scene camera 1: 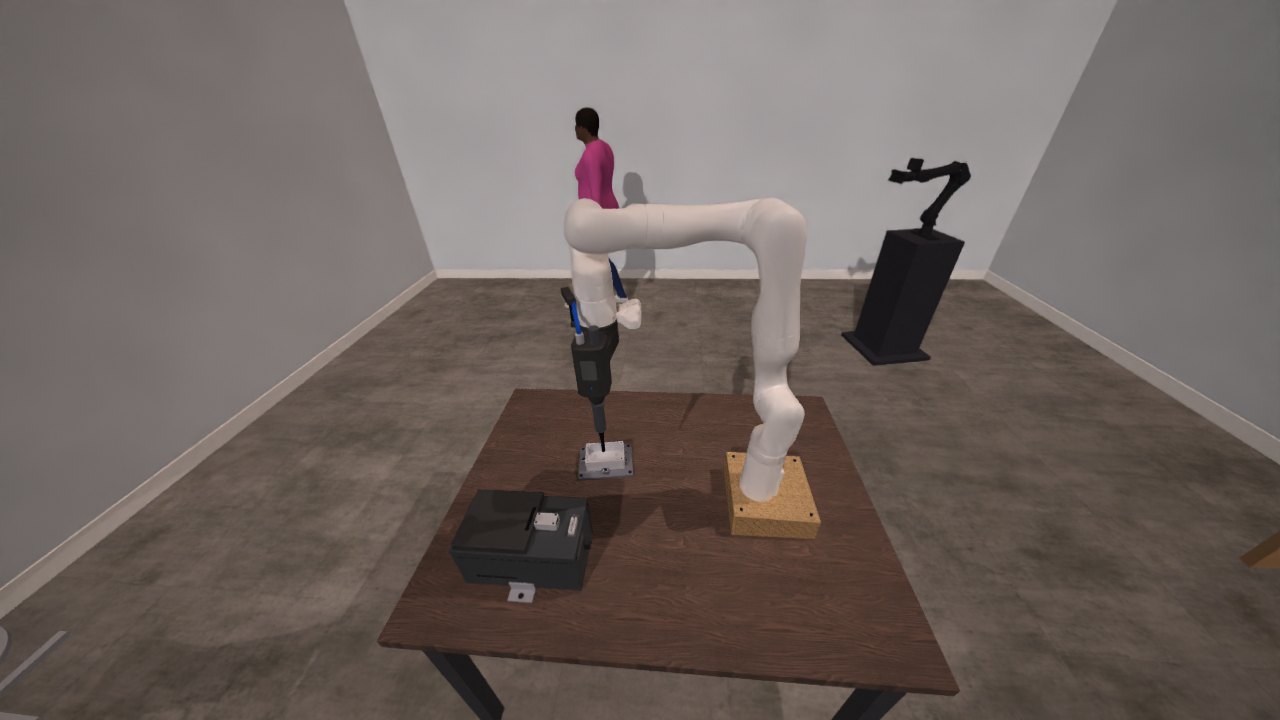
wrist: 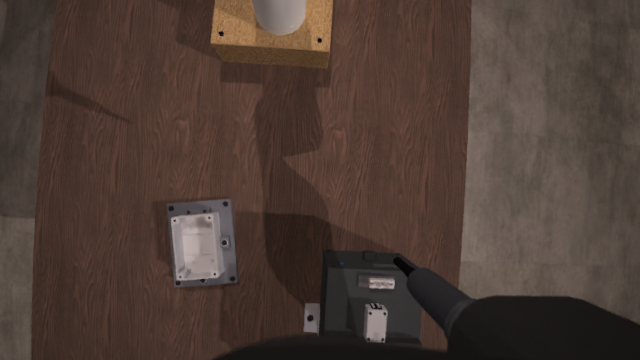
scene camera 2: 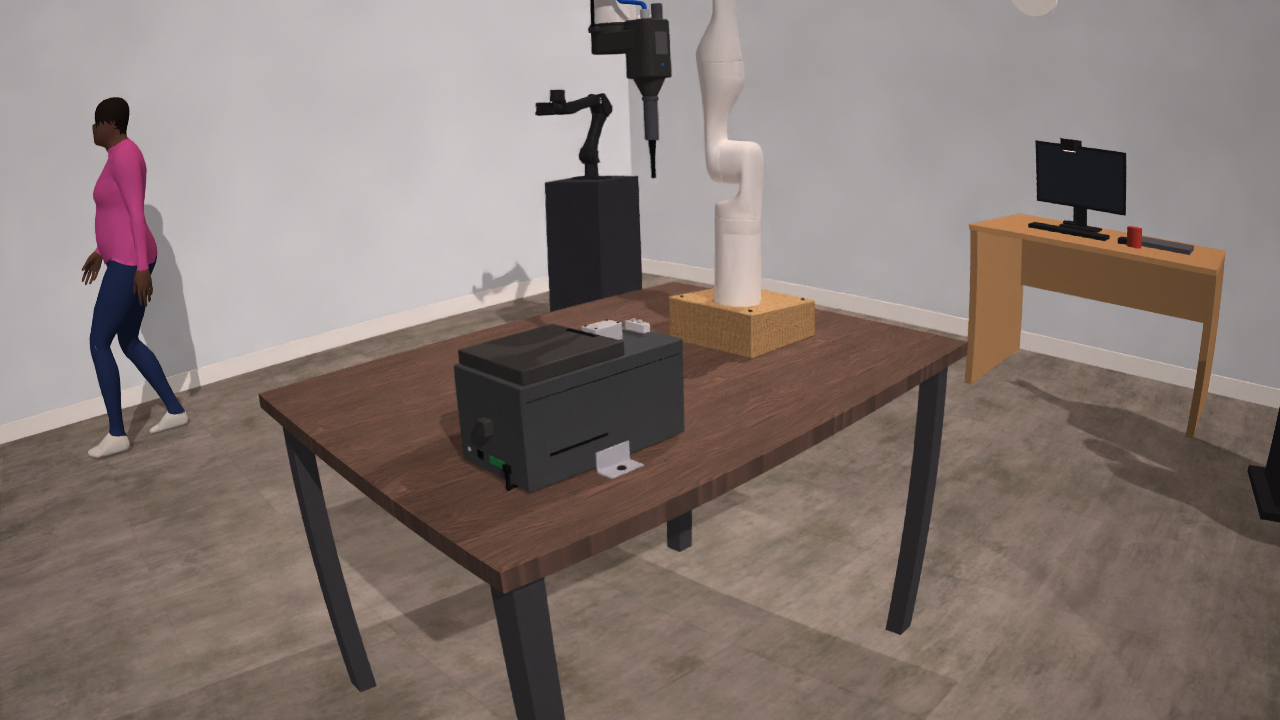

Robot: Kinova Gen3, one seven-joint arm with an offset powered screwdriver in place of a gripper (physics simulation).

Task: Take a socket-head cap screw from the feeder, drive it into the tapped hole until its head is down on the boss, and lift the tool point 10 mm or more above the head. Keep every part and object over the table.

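The feeder (scene camera 1: 528, 565) (scene camera 2: 617, 394) (wrist: 342, 300) is a dark box with a raised lid and small light fittings on top. A white open-topped housing (scene camera 1: 605, 462) (wrist: 197, 247) with holes in its corner posts sits on a grey plate (scene camera 1: 626, 470) (wrist: 230, 265); the feeder hides it in scene camera 2. I cannot tell which hole is the tapped one. My screwdriver (scene camera 1: 603, 448) (scene camera 2: 653, 175) (wrist: 397, 260) points down, its dark bit high above the table. In scene camera 1 the tip overlaps the housing. No screw shows at the tip, but it is too small to be sure.
The arm stands on a wooden block (scene camera 1: 774, 519) (scene camera 2: 711, 326) (wrist: 275, 56) on the brown table (scene camera 1: 716, 617) (scene camera 2: 375, 420) (wrist: 390, 150). A small metal bracket (scene camera 1: 520, 593) (scene camera 2: 617, 461) (wrist: 311, 325) with a hole sits at the feeder's side. A person (scene camera 1: 597, 170) (scene camera 2: 120, 205) stands beyond the table.
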